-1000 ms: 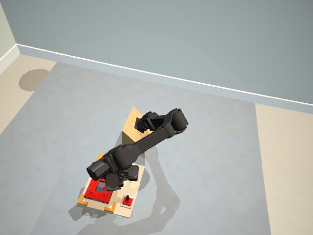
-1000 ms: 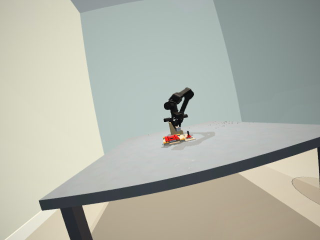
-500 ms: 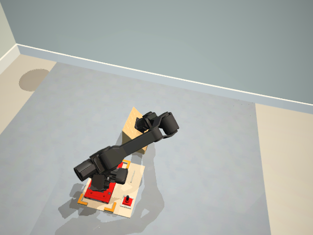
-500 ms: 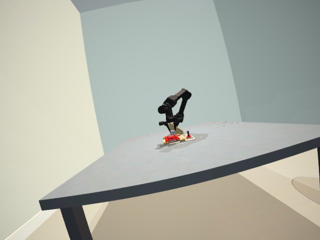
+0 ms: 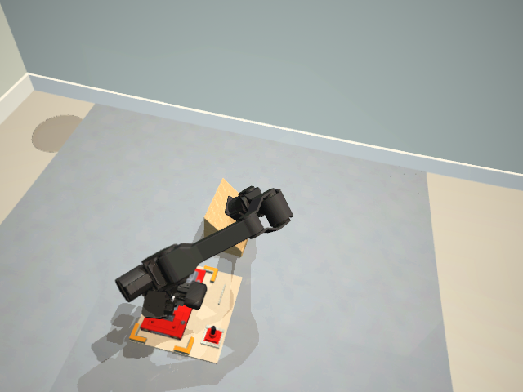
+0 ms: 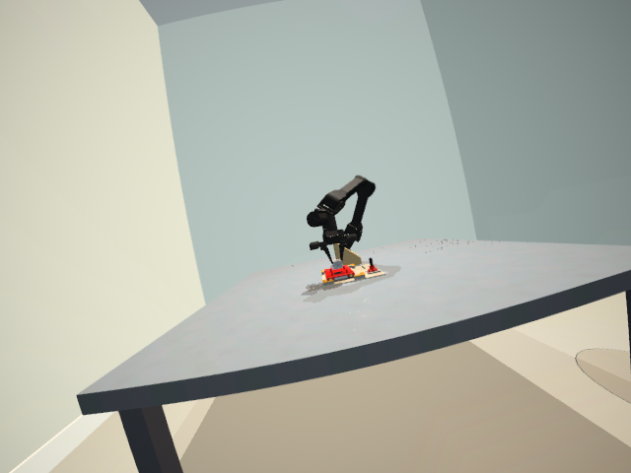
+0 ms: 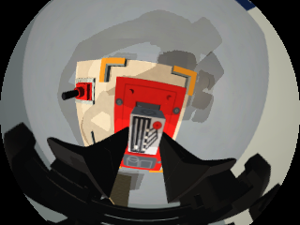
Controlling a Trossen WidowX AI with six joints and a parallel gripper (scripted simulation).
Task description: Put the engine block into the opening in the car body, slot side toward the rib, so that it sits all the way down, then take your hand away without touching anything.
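My gripper tip is now 10 mm above the engine block.
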